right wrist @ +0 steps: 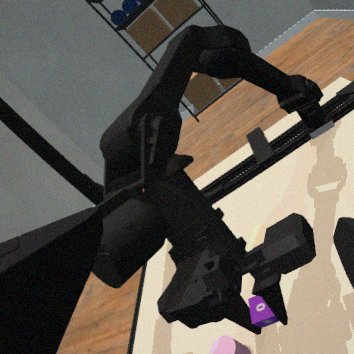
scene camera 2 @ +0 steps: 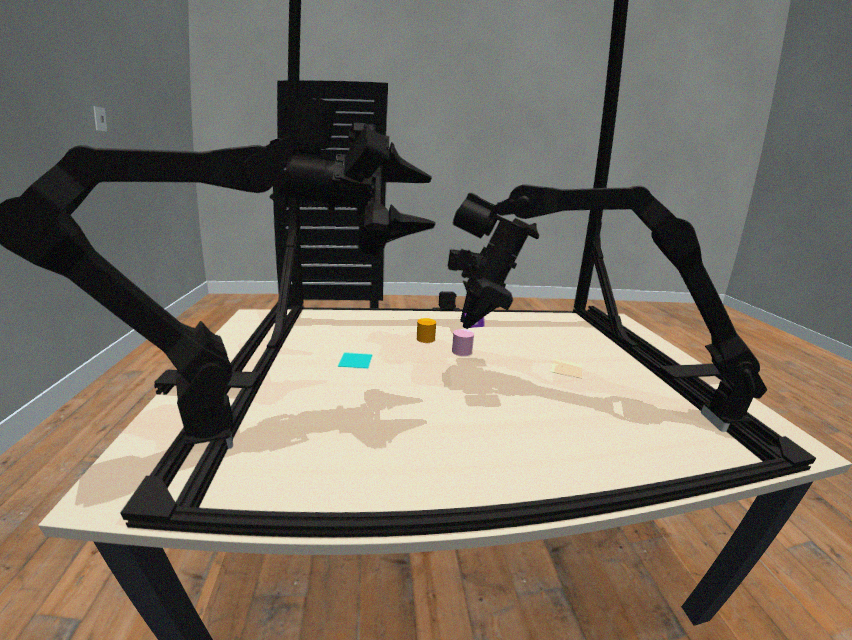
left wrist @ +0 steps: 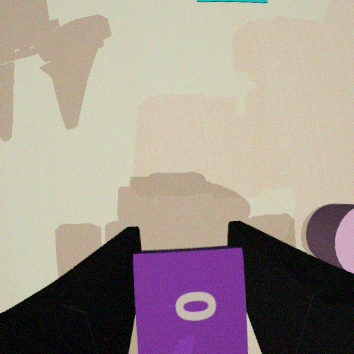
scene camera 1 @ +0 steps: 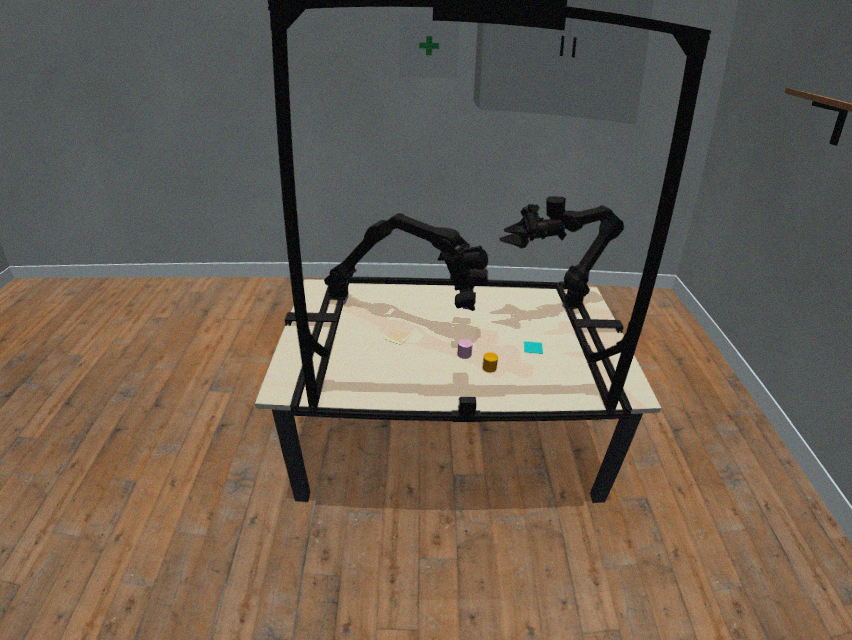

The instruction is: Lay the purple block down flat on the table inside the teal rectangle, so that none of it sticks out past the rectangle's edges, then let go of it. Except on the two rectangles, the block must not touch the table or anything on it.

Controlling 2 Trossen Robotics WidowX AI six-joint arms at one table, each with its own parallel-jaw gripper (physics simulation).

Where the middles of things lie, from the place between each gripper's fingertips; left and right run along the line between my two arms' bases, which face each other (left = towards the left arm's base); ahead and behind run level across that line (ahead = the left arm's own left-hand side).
The purple block (left wrist: 182, 293) lies 2 cm to the left of my left hand and 1 cm above it.
I see my right gripper 80 mm past the purple block, 100 mm to the right of it and 220 mm above it.
